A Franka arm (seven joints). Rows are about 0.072 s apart.
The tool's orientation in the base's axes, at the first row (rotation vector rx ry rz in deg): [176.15, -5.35, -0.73]
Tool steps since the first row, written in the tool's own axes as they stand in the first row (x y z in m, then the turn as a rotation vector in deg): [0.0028, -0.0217, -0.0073, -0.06, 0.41, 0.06]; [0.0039, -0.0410, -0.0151, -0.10, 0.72, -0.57]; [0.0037, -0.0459, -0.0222, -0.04, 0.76, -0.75]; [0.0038, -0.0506, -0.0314, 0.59, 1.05, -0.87]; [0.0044, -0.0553, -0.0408, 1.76, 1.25, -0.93]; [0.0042, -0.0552, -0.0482, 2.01, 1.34, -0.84]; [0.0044, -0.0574, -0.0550, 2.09, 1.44, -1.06]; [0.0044, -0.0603, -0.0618, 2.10, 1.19, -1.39]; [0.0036, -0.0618, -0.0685, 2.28, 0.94, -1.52]
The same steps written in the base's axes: [0.0042, 0.0219, 0.0058, -0.09, -0.41, -0.03]; [0.0065, 0.0416, 0.0123, -0.14, -0.67, 0.62]; [0.0067, 0.0469, 0.0191, -0.08, -0.71, 0.80]; [0.0072, 0.0522, 0.0280, 0.53, -1.02, 0.93]; [0.0081, 0.0575, 0.0370, 1.69, -1.29, 1.00]; [0.0080, 0.0579, 0.0444, 1.93, -1.40, 0.91]; [0.0084, 0.0605, 0.0511, 2.01, -1.49, 1.14]; [0.0087, 0.0638, 0.0577, 2.04, -1.22, 1.45]; [0.0080, 0.0658, 0.0643, 2.23, -0.98, 1.56]
